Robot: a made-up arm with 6 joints.
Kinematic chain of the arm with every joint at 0, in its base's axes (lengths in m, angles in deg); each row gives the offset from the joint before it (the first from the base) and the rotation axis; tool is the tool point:
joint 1: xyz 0 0 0.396 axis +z
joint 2: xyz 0.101 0 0 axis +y
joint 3: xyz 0 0 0.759 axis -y
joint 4: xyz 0 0 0.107 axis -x
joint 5: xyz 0.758 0 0 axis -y
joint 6: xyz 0.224 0 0 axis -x
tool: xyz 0 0 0
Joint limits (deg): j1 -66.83..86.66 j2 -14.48..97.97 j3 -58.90..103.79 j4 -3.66..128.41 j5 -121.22..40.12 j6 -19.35..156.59
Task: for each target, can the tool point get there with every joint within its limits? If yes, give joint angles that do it. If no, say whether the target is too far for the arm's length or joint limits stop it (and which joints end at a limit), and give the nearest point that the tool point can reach.
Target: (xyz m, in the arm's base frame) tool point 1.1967 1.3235 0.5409
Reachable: yes | joints 48.59 69.08 57.10 38.14 -9.20 53.22
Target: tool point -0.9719 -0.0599 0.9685
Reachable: no: joint limits stop it (at a limit: joint 2, joint 3, joint 4, joint 5) | nearest point -0.6094 -0.0376 1.5892 | short by 0.719 m
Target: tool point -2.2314 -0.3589 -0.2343
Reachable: no: too far | nearest point -0.1452 -0.1988 -0.1178 | short by 2.096 m
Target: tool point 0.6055 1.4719 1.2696
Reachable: yes | joints 65.58 53.50 74.62 117.78 16.76 61.37
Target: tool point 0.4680 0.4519 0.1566
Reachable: yes | joints 49.25 38.57 -39.76 16.32 -71.11 8.79
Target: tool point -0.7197 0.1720 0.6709
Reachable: no: joint limits stop it (at a limit: joint 1, joint 2, joint 3, joint 4, joint 5) | nearest point 0.0059 0.3110 0.6215 | short by 0.740 m
